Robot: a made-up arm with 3 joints. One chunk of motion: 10 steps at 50 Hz.
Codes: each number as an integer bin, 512 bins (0 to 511) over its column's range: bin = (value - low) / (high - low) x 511, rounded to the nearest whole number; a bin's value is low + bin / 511 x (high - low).
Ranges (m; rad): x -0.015..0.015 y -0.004..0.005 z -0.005..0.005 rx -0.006..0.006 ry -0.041..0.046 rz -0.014..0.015
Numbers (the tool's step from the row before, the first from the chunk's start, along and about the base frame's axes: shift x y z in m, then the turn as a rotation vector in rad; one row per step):
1: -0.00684 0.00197 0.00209 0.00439 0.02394 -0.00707
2: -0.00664 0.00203 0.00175 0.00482 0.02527 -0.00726
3: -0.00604 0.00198 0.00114 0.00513 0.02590 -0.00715
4: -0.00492 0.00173 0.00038 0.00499 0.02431 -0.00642
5: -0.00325 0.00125 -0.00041 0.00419 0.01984 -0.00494
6: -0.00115 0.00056 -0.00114 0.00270 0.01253 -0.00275
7: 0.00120 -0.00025 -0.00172 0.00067 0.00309 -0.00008
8: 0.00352 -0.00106 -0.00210 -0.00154 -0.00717 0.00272
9: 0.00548 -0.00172 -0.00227 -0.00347 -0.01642 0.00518
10: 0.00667 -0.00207 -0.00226 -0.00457 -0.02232 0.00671
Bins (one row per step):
1: 139 339 362 442 381 122
2: 142 342 345 461 389 119
3: 153 340 314 474 393 121
4: 172 325 275 468 384 134
5: 200 298 235 434 357 160
6: 236 259 197 370 314 198
7: 276 213 168 284 259 245
8: 315 167 148 190 199 295
9: 349 129 140 108 144 338
10: 369 110 140 61 110 365

